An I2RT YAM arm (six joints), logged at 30 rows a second.
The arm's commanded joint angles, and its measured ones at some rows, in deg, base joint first. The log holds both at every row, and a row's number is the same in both.
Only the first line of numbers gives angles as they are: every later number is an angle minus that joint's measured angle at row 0.
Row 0, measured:
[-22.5, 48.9, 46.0, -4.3, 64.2, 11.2]
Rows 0 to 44, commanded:
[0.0, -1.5, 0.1, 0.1, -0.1, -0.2]
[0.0, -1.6, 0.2, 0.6, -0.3, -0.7]
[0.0, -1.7, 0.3, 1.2, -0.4, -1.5]
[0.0, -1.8, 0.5, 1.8, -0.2, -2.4]
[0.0, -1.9, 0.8, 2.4, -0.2, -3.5]
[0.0, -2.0, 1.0, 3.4, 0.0, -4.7]
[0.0, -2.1, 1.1, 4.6, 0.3, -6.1]
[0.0, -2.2, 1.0, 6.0, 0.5, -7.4]
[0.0, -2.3, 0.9, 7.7, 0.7, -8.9]
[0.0, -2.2, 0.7, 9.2, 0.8, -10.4]
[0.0, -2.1, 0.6, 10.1, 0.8, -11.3]
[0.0, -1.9, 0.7, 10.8, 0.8, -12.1]
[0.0, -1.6, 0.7, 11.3, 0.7, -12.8]
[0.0, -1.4, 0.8, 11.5, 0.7, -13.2]
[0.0, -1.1, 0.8, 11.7, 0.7, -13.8]
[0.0, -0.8, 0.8, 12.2, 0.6, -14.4]
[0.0, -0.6, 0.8, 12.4, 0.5, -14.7]
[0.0, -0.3, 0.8, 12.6, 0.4, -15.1]
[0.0, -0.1, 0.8, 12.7, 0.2, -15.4]
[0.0, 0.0, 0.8, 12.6, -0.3, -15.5]
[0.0, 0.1, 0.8, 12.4, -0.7, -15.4]
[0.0, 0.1, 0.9, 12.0, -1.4, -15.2]
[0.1, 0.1, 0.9, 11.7, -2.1, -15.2]
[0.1, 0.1, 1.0, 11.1, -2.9, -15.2]
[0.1, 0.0, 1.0, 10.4, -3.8, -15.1]
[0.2, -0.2, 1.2, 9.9, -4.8, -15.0]
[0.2, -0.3, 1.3, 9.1, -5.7, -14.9]
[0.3, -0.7, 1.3, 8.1, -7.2, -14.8]
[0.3, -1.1, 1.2, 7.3, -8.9, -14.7]
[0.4, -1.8, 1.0, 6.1, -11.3, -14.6]
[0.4, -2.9, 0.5, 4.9, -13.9, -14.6]
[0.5, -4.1, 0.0, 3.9, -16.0, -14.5]
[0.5, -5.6, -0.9, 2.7, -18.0, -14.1]
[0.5, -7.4, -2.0, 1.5, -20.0, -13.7]
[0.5, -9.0, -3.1, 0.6, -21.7, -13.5]
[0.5, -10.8, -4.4, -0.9, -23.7, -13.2]
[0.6, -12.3, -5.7, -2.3, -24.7, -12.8]
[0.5, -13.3, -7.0, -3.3, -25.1, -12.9]
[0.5, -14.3, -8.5, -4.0, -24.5, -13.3]
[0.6, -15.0, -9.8, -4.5, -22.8, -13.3]
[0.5, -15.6, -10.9, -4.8, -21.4, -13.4]
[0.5, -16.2, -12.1, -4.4, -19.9, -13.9]
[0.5, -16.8, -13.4, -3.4, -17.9, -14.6]
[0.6, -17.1, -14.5, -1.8, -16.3, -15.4]
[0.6, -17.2, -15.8, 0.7, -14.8, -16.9]
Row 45, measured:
[0.3, -16.4, -13.7, -1.7, -19.1, -14.7]
